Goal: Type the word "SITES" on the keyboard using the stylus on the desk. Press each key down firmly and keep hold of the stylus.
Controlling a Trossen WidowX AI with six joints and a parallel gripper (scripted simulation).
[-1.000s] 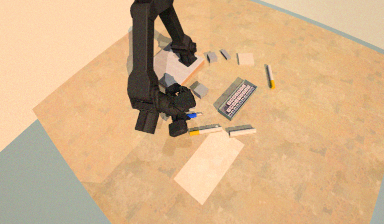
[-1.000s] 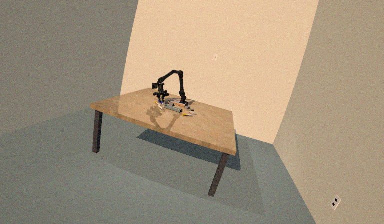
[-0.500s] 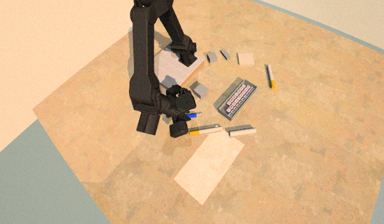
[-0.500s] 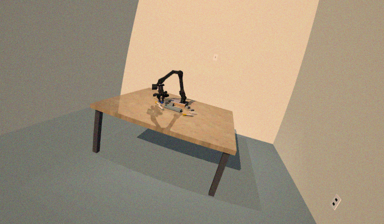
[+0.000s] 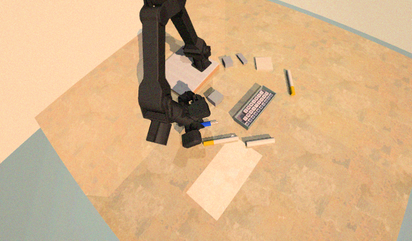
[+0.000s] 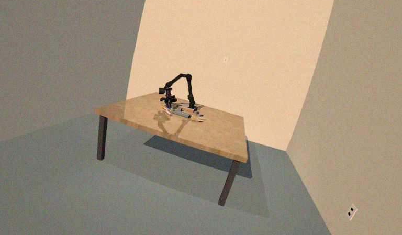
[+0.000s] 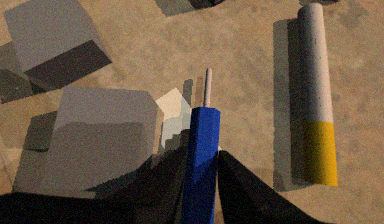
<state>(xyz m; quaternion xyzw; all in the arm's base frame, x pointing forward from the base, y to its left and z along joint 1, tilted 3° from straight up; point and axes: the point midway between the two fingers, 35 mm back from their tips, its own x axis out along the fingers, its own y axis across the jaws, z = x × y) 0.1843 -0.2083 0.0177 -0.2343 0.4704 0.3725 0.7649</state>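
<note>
My gripper tip is 19 cm short of the pale stick and 8 cm to the right of it. Round my gripper tip: pale pad (39 cm to the left); blue stylus (1 cm to the left, 1 cm ahead).
</note>
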